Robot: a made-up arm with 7 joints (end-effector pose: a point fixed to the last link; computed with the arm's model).
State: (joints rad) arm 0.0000 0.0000 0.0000 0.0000 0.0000 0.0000 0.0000
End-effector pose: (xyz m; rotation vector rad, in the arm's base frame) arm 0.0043 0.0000 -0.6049 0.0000 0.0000 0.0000
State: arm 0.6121 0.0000 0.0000 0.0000 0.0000 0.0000 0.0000
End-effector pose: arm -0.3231 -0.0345 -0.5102 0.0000 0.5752 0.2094
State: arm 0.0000 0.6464 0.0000 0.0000 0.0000 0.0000 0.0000
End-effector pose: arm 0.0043 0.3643 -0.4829 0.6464 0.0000 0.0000
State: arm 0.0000 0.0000 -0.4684 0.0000 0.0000 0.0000 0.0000
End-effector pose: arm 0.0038 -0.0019 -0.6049 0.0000 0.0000 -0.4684
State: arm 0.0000 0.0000 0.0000 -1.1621 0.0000 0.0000 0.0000
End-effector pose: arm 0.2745 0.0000 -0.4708 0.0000 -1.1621 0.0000
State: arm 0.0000 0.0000 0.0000 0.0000 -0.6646 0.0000 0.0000
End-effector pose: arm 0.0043 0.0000 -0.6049 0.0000 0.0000 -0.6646
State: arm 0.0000 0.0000 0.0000 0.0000 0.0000 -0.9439 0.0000
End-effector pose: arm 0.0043 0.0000 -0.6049 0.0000 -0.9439 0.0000
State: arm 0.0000 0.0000 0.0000 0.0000 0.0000 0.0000 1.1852
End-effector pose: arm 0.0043 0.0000 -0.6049 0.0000 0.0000 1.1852
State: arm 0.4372 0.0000 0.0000 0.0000 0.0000 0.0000 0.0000
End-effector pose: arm -0.2368 -0.0177 -0.5564 0.0000 0.4108 0.1495
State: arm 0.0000 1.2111 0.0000 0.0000 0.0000 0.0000 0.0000
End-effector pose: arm 0.0043 0.5662 -0.2129 1.2111 0.0000 0.0000
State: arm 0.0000 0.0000 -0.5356 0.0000 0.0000 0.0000 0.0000
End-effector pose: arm 0.0037 -0.0022 -0.6049 0.0000 0.0000 -0.5356
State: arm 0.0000 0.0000 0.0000 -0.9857 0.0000 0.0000 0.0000
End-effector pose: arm 0.2465 0.0000 -0.5103 0.0000 -0.9857 0.0000
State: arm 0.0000 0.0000 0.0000 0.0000 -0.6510 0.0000 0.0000
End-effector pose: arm 0.0043 0.0000 -0.6049 0.0000 0.0000 -0.6510
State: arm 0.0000 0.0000 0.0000 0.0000 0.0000 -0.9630 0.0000
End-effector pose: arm 0.0043 0.0000 -0.6049 0.0000 -0.9630 0.0000
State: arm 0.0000 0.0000 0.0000 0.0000 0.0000 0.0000 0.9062
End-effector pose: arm 0.0043 0.0000 -0.6049 0.0000 0.0000 0.9062
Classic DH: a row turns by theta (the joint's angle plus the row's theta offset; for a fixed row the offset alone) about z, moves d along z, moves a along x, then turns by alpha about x. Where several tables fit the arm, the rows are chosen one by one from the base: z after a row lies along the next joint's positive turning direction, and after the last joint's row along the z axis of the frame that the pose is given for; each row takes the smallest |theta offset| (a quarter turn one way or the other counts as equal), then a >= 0, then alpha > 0; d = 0 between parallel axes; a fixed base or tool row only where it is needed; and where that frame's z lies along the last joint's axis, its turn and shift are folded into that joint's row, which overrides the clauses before.
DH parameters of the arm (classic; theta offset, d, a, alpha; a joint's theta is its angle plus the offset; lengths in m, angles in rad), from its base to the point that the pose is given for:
base (fixed): 0 0 0 -1.2217
joint 1: 1.5708 0 0 1.5708
joint 2: 1.2217 0 0 -1.5708
joint 3: -1.5708 -0.3321 0.0373 -1.5708
joint 4: 0 0 -0.033 1.5708
joint 5: 0 -0.2728 0 -1.5708
joint 6: 0 0 0 1.5708
joint 7: 0 0 0 0

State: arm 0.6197 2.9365 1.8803 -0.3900 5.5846 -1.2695 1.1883
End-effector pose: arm 0.2996 0.0477 0.5259 0.5999 -1.7878 -1.9758
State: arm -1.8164 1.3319 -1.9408 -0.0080 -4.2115 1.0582 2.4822
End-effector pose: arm 0.3310 0.4424 0.2468 1.0498 0.8048 -2.5736
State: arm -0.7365 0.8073 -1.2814 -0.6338 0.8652 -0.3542 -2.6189
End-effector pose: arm 0.4297 0.2355 -0.3408 -1.6121 0.0593 2.4088
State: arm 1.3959 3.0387 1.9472 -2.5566 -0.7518 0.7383 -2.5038
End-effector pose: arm 0.1813 -0.1574 0.0624 -2.0288 -0.1334 -0.3344
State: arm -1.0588 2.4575 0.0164 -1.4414 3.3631 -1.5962 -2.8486
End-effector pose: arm -0.0336 0.1949 0.4616 1.7782 -1.1910 1.2258
